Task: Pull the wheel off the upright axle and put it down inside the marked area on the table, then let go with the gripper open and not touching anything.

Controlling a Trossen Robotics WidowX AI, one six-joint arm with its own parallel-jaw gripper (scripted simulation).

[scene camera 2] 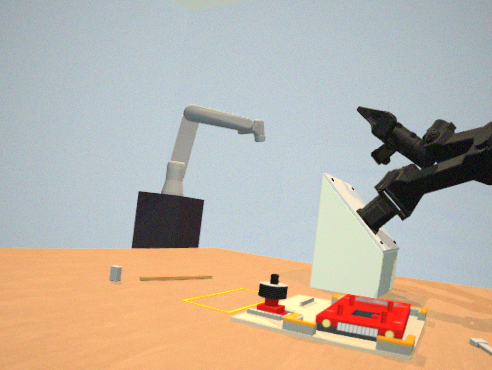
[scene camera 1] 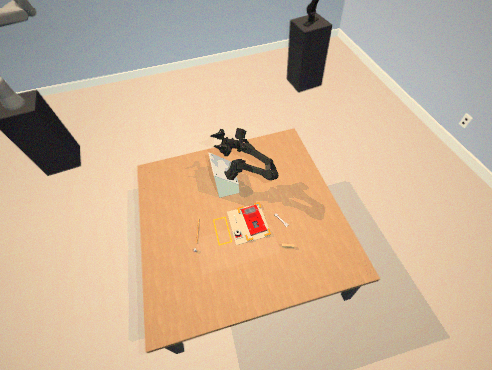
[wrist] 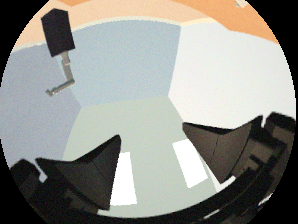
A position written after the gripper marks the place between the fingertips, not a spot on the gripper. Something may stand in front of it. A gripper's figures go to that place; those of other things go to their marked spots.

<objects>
The gripper (scene camera 2: pixel 360 111): 1.04 m from the lens. A red toy car body (scene camera 2: pixel 366 318) is 0.55 m from the lens. A pale plate (scene camera 2: pixel 302 310) is 0.64 m from the lens. The marked spots on the pale plate and the red toy car body are 0.13 m apart.
</objects>
